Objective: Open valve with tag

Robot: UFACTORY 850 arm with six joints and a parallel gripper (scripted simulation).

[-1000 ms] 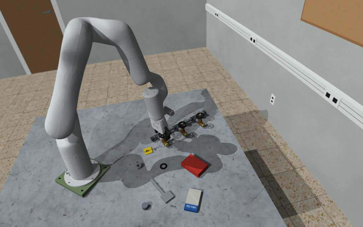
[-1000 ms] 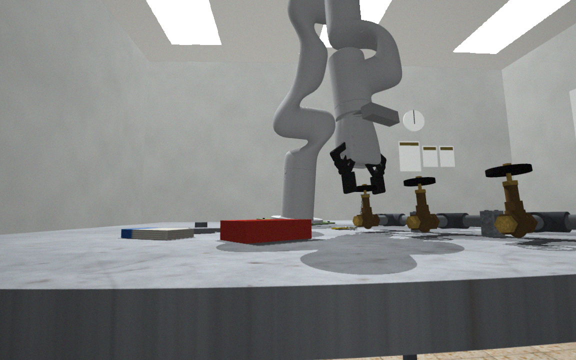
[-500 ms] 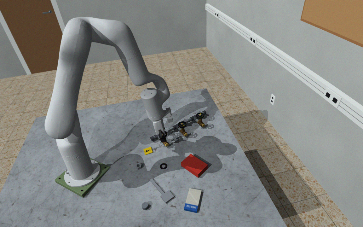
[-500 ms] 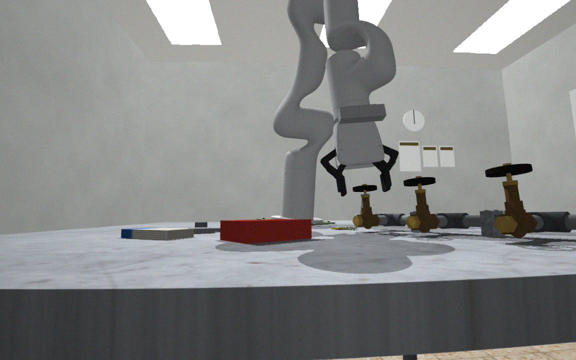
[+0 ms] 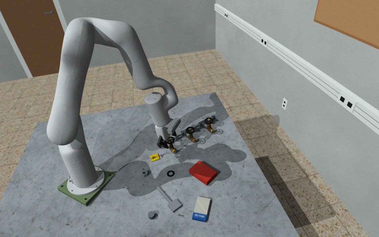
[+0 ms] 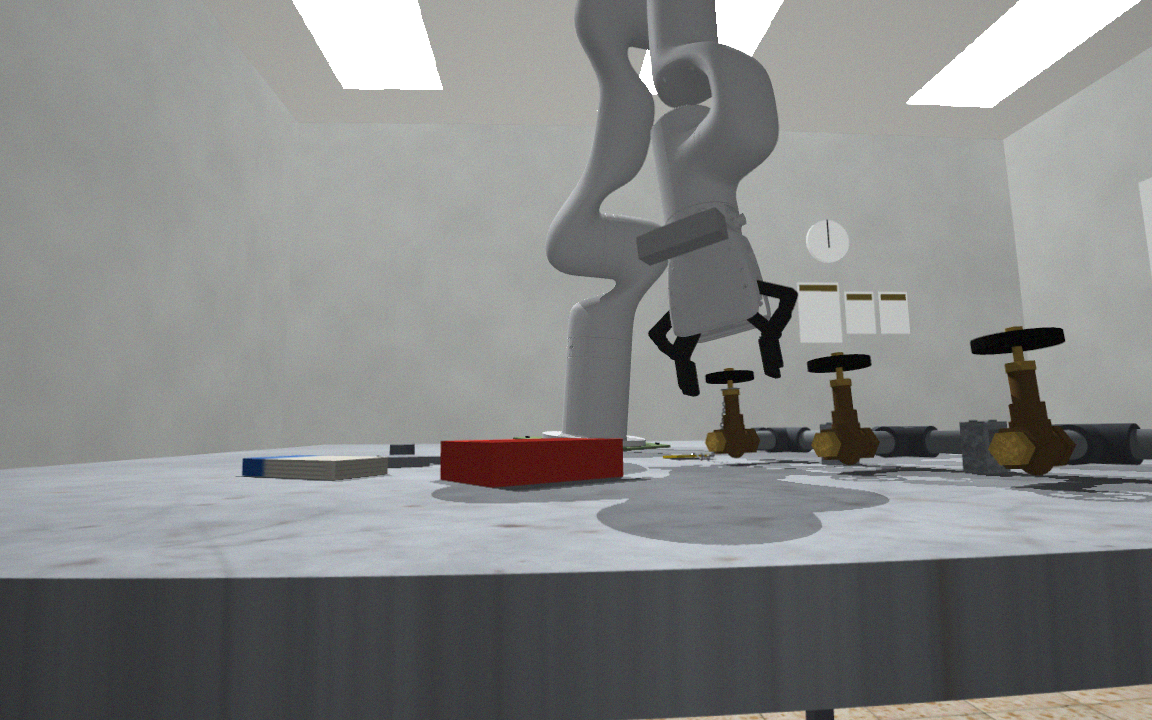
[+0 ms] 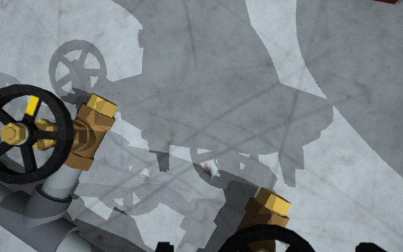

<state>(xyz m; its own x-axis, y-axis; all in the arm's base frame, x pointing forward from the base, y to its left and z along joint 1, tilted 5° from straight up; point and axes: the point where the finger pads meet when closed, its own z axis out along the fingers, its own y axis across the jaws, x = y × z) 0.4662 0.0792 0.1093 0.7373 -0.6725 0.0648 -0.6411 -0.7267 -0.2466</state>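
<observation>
My gripper is now 9 cm past the yellow tag, 2 cm to the left of it and 9 cm above it. From my hand the other things lie so: black washer: 3 cm behind, 16 cm to the right, 9 cm below; red block: 13 cm ahead, 21 cm to the right, 7 cm below; grey nut: 17 cm behind, 12 cm to the right, 8 cm below.
</observation>
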